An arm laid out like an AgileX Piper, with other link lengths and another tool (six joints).
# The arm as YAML. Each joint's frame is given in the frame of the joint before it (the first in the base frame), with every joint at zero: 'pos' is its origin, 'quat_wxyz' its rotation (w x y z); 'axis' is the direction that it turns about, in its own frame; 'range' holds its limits. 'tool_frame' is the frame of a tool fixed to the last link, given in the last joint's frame.
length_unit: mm
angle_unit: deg
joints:
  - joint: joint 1
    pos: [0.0, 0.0, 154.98]
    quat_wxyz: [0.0, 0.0, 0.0, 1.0]
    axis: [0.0, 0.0, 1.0]
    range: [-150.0, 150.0]
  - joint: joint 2
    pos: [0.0, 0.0, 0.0]
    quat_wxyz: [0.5, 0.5, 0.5, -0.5]
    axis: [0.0, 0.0, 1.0]
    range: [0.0, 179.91]
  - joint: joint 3
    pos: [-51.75, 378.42, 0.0]
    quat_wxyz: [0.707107, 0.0, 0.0, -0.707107]
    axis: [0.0, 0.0, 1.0]
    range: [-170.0, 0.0]
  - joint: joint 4
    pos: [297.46, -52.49, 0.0]
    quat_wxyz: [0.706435, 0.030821, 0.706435, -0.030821]
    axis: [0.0, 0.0, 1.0]
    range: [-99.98, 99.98]
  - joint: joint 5
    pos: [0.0, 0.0, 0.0]
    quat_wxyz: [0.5, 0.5, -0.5, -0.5]
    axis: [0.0, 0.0, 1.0]
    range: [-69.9, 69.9]
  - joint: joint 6
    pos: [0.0, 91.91, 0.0]
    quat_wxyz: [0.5, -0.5, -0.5, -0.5]
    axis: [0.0, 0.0, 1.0]
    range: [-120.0, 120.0]
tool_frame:
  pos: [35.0, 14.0, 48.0]
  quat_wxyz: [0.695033, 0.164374, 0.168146, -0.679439]
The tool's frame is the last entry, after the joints.
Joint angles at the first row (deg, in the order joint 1, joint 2, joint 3, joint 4, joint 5, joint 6):
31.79, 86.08, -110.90, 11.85, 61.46, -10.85
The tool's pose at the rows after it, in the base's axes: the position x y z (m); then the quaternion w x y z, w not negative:
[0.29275, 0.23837, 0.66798, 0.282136, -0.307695, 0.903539, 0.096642]
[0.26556, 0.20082, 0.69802, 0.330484, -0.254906, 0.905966, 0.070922]
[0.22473, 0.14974, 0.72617, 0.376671, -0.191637, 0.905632, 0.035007]
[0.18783, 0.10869, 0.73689, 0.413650, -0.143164, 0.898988, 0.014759]
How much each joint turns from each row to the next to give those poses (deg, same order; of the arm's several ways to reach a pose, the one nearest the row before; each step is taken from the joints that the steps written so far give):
0.00, -2.28, -0.76, -5.94, -0.25, 3.99
0.00, -5.08, -0.18, -8.18, 0.27, 5.01
0.00, -6.54, 0.13, -9.73, 2.36, 4.64
0.01, -6.52, 3.36, -6.90, -0.18, 3.46

